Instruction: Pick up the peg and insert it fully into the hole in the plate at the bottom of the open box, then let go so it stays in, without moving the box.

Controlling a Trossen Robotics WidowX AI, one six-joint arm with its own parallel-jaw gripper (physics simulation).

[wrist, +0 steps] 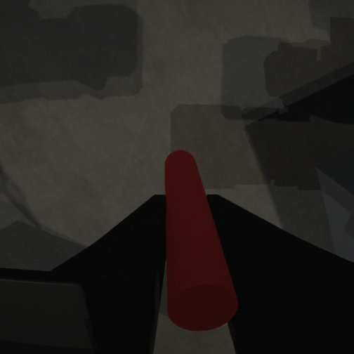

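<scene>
The red round peg (192,235) is held between the two black fingers of my gripper (184,206). My gripper is shut on it. The peg's near end is large at the bottom of the view, and its far end reaches beyond the fingertips toward the middle of the view. A blue-grey angular surface (337,215) at the right edge may be part of the box, but I cannot tell for sure. The plate and its hole cannot be made out.
A dim grey, mottled surface (115,150) lies beyond the fingers, with overlapping dark and brownish shadow patches across it. A very dark wedge shape (330,102) comes in from the right edge. The picture is dark, so depths are hard to judge.
</scene>
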